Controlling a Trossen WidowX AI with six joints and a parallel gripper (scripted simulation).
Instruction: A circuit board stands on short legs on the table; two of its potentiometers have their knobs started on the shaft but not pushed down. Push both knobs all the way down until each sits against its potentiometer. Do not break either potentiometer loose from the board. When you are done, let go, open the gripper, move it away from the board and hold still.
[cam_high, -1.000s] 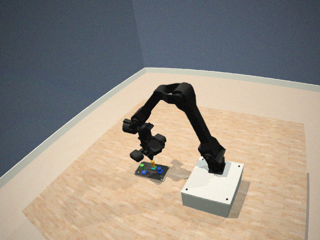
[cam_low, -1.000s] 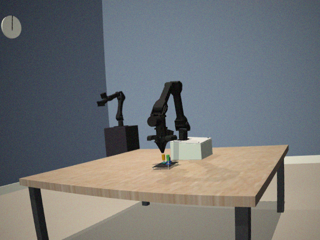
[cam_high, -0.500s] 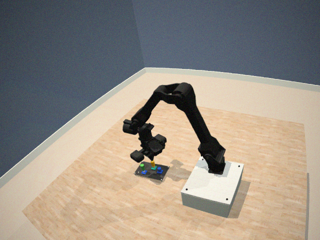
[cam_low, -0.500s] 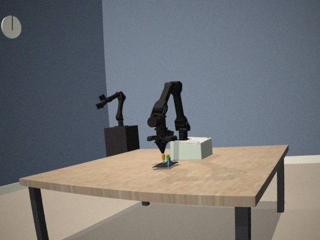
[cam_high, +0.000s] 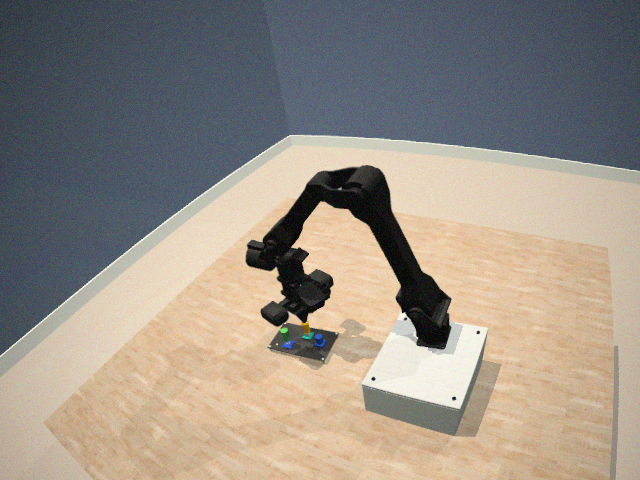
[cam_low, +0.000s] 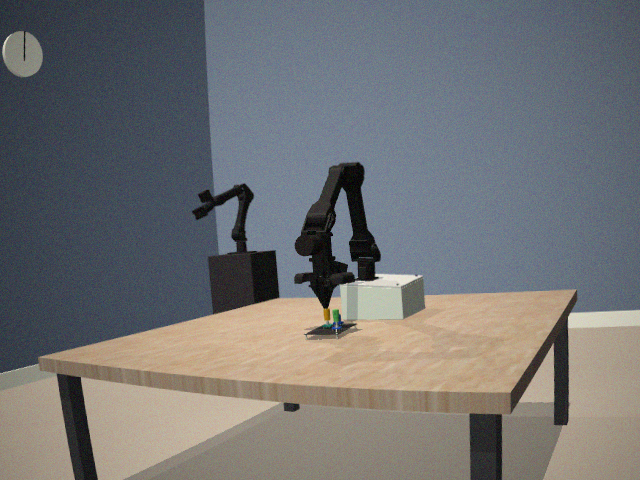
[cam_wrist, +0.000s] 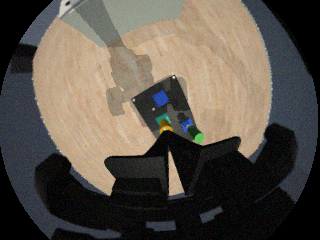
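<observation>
Now: gripper tip 1 cm above the orange knob. The rest, counted from my gripper tip: green knob: 3 cm ahead, 4 cm to the left, 1 cm below.
</observation>
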